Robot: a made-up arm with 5 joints.
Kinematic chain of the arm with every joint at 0, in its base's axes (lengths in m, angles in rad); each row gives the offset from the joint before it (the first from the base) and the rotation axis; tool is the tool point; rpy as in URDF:
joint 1: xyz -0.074 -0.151 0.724 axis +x
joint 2: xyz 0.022 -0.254 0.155 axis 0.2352 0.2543 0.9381
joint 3: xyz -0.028 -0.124 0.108 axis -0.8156 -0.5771 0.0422
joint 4: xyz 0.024 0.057 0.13 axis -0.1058 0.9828 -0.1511
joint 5: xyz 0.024 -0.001 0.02 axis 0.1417 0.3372 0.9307
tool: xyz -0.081 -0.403 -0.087 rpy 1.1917 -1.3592 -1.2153
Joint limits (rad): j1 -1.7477..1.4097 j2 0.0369..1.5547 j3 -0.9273..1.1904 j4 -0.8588..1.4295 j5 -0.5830..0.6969
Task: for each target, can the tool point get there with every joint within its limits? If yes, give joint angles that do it. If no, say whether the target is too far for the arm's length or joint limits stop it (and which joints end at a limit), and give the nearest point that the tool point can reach.
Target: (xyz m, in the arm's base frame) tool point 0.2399 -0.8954 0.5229
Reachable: yes | joints 0.7055 0.7818 -0.0422 1.0025 0.0668
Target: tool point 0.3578 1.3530 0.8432
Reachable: no: too far | nearest point 0.1187 0.5644 0.9762 | short by 0.835 m
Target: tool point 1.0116 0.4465 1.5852
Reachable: no: too far | nearest point 0.4679 0.2286 1.2711 | short by 0.665 m
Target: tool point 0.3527 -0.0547 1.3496
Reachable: yes | joints -1.1718 0.5749 0.2243 -0.4106 0.5722
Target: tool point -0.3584 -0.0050 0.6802
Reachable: no: joint limits stop it (at a limit: joint 1, joint 2, joint 3, joint 4, joint 5) | nearest point -0.4417 0.3996 0.8557 | short by 0.449 m
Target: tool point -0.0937 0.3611 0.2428
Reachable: no: joint limits stop it (at a limit: joint 1, joint 2, joint 3, joint 5) | nearest point 0.1536 -0.0463 0.4174 | short by 0.508 m
